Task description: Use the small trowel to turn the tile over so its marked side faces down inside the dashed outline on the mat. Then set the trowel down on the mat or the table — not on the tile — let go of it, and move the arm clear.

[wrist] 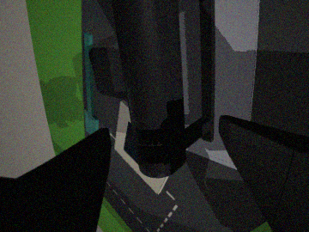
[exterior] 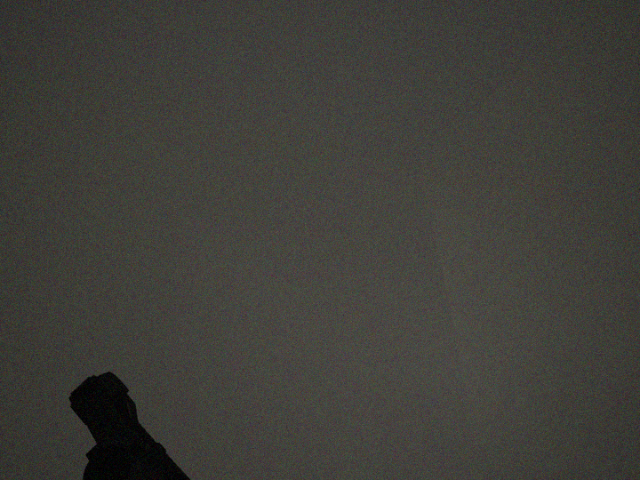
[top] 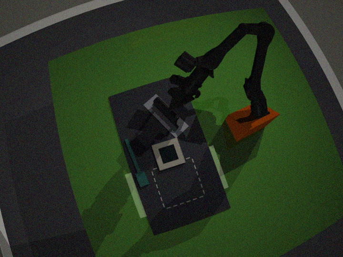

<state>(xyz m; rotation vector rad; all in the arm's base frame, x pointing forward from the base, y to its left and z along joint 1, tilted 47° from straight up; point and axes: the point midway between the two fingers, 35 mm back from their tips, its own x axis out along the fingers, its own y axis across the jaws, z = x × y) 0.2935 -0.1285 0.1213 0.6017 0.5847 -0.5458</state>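
The tile is 8 cm ahead of my gripper tip, 15 cm to the left of it and 8 cm below it. Also, from my gripper tip: teal trowel 22 cm ahead, 15 cm to the left, 8 cm below.
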